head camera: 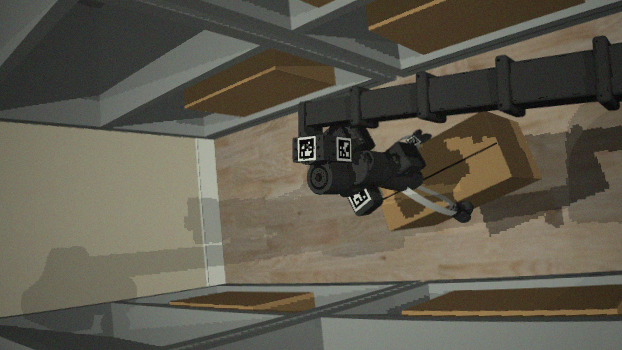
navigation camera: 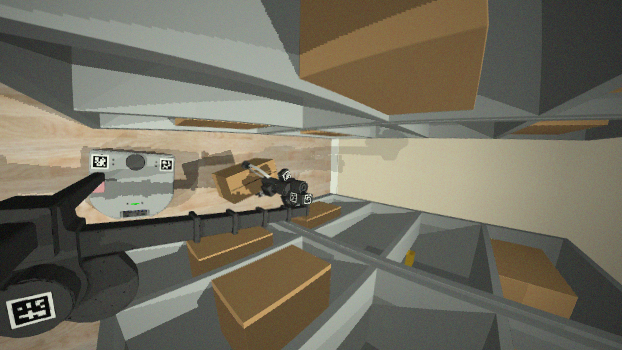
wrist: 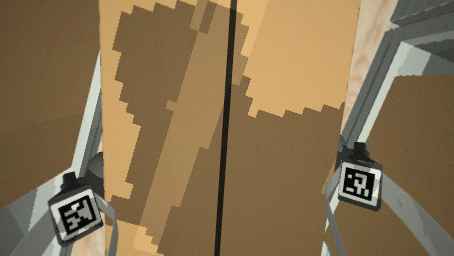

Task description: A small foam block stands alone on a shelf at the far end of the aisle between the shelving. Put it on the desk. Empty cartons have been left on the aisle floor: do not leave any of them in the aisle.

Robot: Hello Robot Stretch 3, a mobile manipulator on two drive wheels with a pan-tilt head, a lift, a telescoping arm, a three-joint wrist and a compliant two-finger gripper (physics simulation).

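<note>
A brown carton with a dark line along its top hangs tilted above the aisle floor, its shadow apart from it. My gripper is shut on the carton, with one fingertip at each side. In the navigation camera view, a small yellow block stands alone in a grey shelf compartment at the lower right, beyond the arm's end. The desk does not show in these views.
Grey shelving lines both sides of the aisle, with brown boxes on its shelves. A beige wall closes the far end. My base stands in the aisle, and my extended arm runs close along one shelving side.
</note>
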